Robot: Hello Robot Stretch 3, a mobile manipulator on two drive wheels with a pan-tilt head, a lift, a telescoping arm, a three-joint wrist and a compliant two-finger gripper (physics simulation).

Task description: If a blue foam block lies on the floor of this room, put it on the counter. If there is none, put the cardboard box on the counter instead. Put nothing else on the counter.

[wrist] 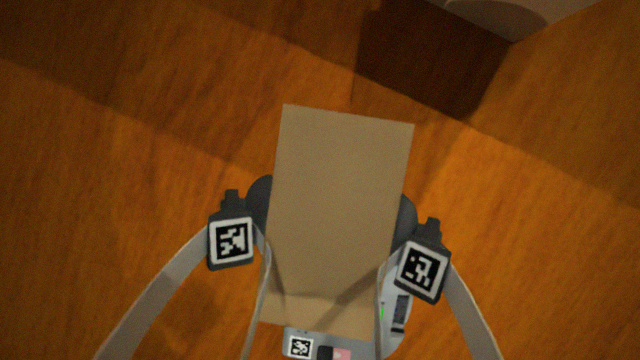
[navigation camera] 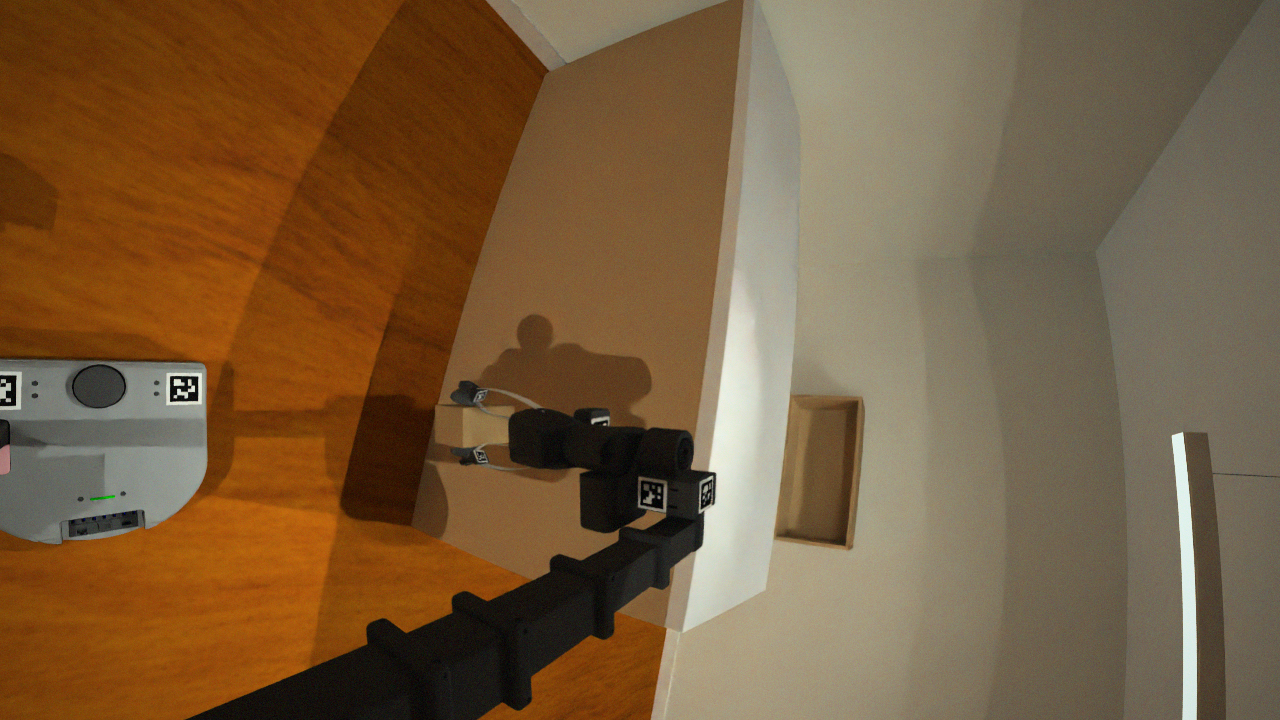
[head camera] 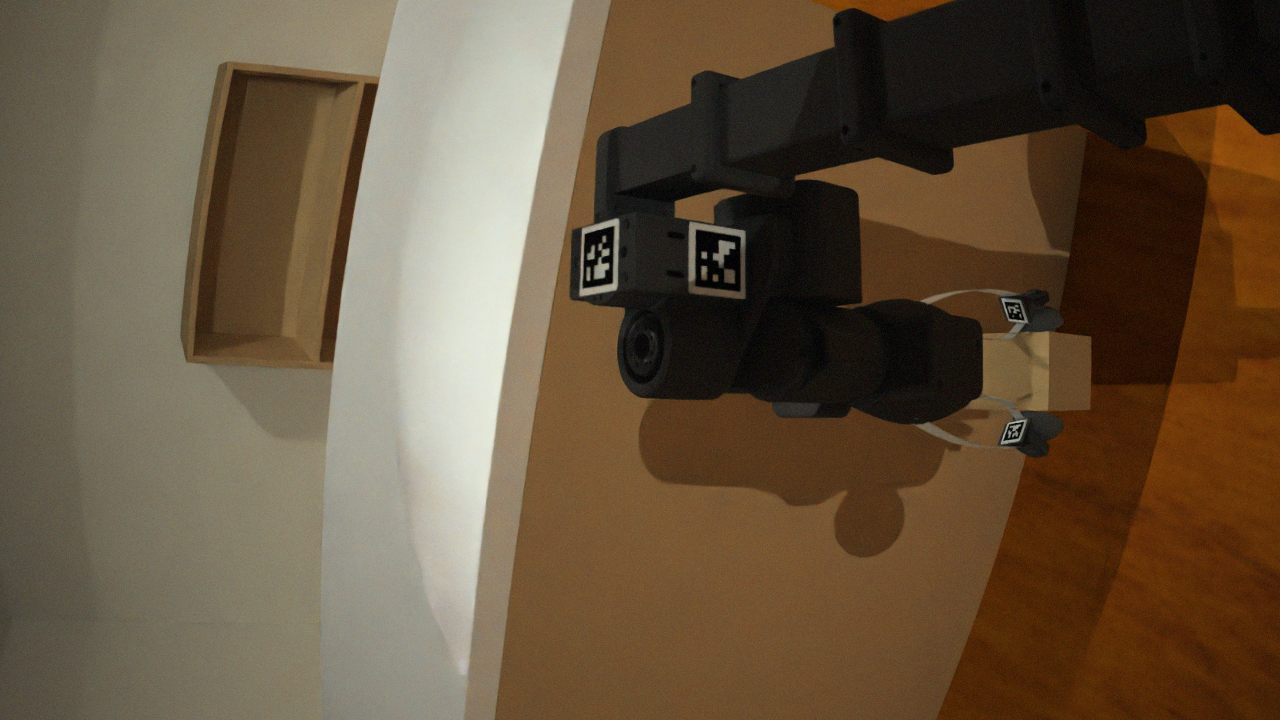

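My gripper (head camera: 1044, 376) (navigation camera: 465, 423) (wrist: 331, 209) is shut on the tan cardboard box (head camera: 1069, 376) (navigation camera: 487, 428) (wrist: 345, 150), with one finger on each side of it. The gripper points down and holds the box off the floor, in front of the counter's brown front panel and below the level of its top. The counter (head camera: 429, 268) (navigation camera: 751, 358) has a pale top; a lower corner of it shows at the upper right in the wrist view. The wrist and part of the arm are beside the counter's top edge. A blue foam block does not show in these views.
An open wooden wall box (head camera: 295, 73) (navigation camera: 854, 474) hangs on the wall behind the counter. My grey base (navigation camera: 134, 447) stands on the orange wood floor (head camera: 1190, 555) (navigation camera: 268, 591) (wrist: 100, 175). A long light bar (navigation camera: 1208, 573) shows at the far right in the navigation view.
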